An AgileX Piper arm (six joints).
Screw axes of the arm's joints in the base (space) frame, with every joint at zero. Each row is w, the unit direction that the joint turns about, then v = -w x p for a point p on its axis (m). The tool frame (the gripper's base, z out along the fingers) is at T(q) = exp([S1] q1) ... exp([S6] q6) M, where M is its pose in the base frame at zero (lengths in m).
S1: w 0 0 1 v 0 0 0
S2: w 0 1 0 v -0.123 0 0
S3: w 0 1 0 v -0.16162 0 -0.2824
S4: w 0.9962 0 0.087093 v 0 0.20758 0
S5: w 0 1 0 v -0.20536 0 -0.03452
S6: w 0.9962 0 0.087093 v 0 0.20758 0
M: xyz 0.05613 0 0.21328 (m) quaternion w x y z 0.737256 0 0.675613 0
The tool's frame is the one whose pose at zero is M.
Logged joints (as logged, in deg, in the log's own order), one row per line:
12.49, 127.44, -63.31, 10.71, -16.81, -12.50
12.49, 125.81, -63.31, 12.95, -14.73, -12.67
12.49, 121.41, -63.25, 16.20, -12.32, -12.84
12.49, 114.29, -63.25, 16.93, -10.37, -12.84
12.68, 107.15, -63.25, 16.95, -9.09, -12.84
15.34, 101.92, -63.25, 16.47, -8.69, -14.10
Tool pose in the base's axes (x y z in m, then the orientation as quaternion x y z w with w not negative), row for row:
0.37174, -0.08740, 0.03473, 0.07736, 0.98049, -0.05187, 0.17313
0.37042, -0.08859, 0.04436, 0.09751, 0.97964, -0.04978, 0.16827
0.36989, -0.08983, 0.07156, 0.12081, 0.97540, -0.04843, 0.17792
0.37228, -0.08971, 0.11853, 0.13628, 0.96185, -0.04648, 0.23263
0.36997, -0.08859, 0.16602, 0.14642, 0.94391, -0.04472, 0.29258
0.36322, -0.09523, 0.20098, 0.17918, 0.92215, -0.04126, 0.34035
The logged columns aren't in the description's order. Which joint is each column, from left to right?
Columns, left to right: q6, q2, q3, q5, q4, q1.
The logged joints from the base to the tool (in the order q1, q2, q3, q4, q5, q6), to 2 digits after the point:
-12.50, 127.44, -63.31, -16.81, 10.71, 12.49
-12.67, 125.81, -63.31, -14.73, 12.95, 12.49
-12.84, 121.41, -63.25, -12.32, 16.20, 12.49
-12.84, 114.29, -63.25, -10.37, 16.93, 12.49
-12.84, 107.15, -63.25, -9.09, 16.95, 12.68
-14.10, 101.92, -63.25, -8.69, 16.47, 15.34

